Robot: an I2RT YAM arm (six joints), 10 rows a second.
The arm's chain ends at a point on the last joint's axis. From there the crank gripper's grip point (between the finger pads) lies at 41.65 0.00 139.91 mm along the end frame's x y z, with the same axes.
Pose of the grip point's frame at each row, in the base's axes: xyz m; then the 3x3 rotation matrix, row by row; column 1 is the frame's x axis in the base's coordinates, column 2 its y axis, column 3 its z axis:
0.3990 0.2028 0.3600; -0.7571 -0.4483 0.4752; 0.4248 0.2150 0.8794; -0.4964 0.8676 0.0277
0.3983 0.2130 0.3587; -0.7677 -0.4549 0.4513; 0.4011 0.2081 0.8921; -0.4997 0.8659 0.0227
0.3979 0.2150 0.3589; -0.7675 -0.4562 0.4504; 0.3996 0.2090 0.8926; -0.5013 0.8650 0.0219
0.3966 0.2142 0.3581; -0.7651 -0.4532 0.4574; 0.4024 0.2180 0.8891; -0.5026 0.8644 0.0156
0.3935 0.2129 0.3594; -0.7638 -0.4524 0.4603; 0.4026 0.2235 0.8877; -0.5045 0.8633 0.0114
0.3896 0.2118 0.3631; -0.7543 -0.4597 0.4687; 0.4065 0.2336 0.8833; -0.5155 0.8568 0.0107
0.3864 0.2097 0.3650; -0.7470 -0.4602 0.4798; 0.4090 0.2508 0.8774; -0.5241 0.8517 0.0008
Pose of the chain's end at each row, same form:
0.3640 0.0621 0.3768; -0.7571 -0.4483 0.4752; 0.4248 0.2150 0.8794; -0.4964 0.8676 0.0277
0.3671 0.0715 0.3763; -0.7677 -0.4549 0.4513; 0.4011 0.2081 0.8921; -0.4997 0.8659 0.0227
0.3669 0.0735 0.3767; -0.7675 -0.4562 0.4504; 0.3996 0.2090 0.8926; -0.5013 0.8650 0.0219
0.3645 0.0730 0.3769; -0.7651 -0.4532 0.4574; 0.4024 0.2180 0.8891; -0.5026 0.8644 0.0156
0.3609 0.0719 0.3788; -0.7638 -0.4524 0.4603; 0.4026 0.2235 0.8877; -0.5045 0.8633 0.0114
0.3554 0.0713 0.3831; -0.7543 -0.4597 0.4687; 0.4065 0.2336 0.8833; -0.5155 0.8568 0.0107
0.3504 0.0699 0.3867; -0.7470 -0.4602 0.4798; 0.4090 0.2508 0.8774; -0.5241 0.8517 0.0008

